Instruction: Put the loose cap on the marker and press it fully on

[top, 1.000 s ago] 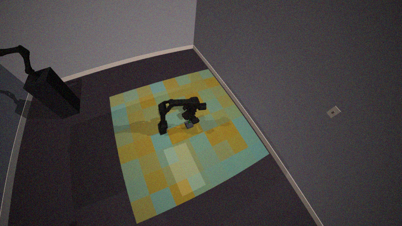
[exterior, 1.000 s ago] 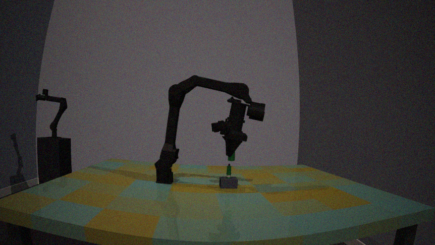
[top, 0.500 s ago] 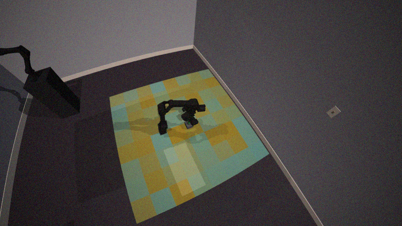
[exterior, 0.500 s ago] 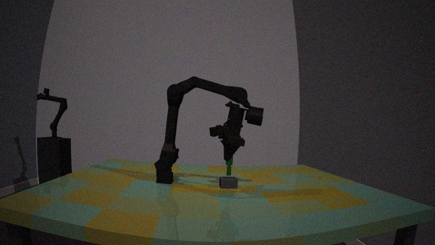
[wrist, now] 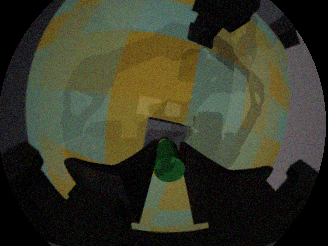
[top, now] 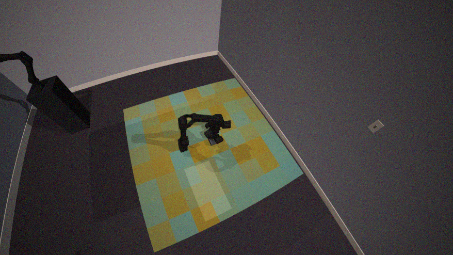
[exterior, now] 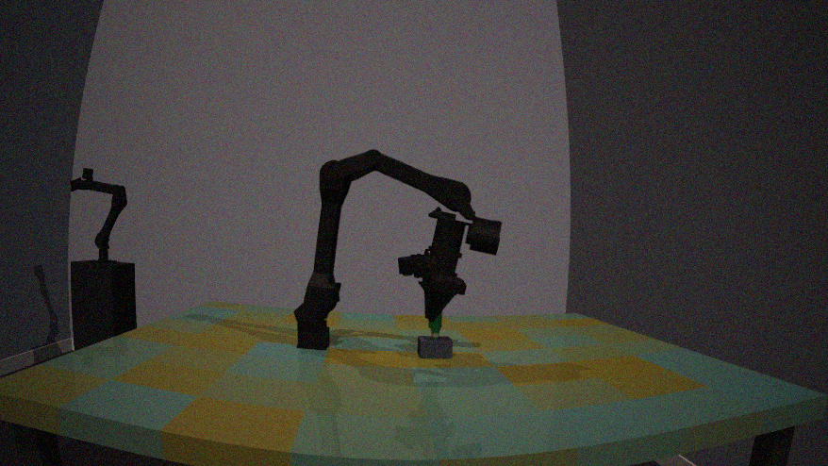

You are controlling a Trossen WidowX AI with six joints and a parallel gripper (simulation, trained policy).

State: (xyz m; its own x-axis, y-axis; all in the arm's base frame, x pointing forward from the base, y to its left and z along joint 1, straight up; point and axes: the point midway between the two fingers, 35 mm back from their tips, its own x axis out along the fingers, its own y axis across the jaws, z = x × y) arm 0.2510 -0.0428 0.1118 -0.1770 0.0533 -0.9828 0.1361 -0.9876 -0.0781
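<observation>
Right now the green marker is 1 cm ahead of my gripper tip and 1 cm below it. Round my gripper tip: green cap 1 cm ahead, 1 cm above; then grey holder block 1 cm ahead, 6 cm below.
</observation>
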